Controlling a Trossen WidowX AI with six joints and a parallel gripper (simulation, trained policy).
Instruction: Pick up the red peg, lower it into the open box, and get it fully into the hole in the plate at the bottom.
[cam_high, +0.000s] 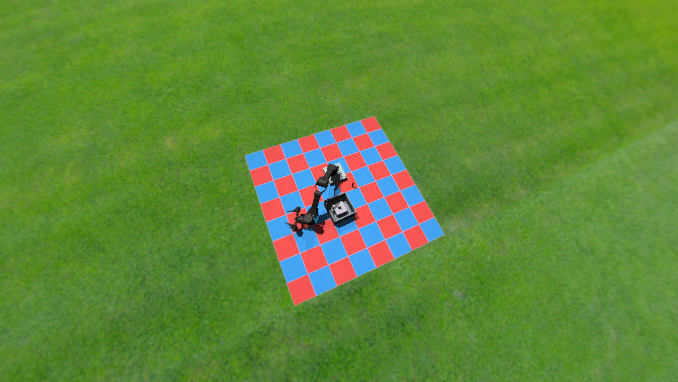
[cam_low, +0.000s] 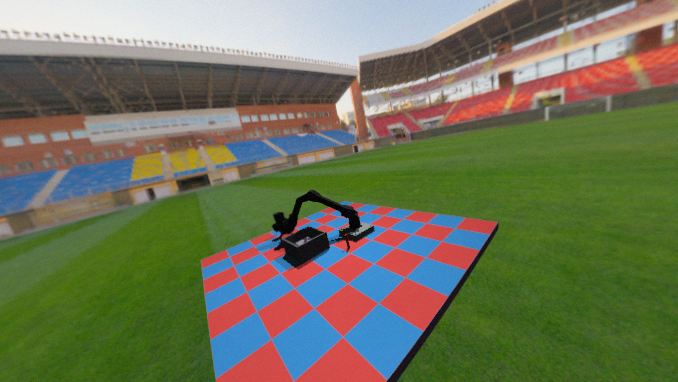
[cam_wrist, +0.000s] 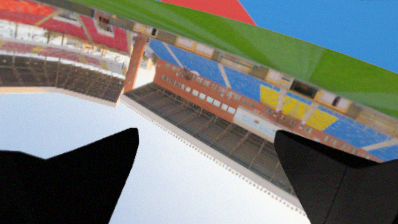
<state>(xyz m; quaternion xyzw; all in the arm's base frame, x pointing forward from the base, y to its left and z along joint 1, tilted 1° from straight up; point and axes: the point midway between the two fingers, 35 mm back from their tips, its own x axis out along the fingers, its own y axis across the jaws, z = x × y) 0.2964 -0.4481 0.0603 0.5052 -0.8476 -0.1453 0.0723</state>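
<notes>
Right now the red peg is 12 cm behind my gripper tip, 60 cm to the left of it and 6 cm below it. Round my gripper tip: dark grey box 5 cm ahead, 42 cm to the left, 7 cm below; then light grey plate 5 cm ahead, 42 cm to the left, 5 cm below.
</notes>
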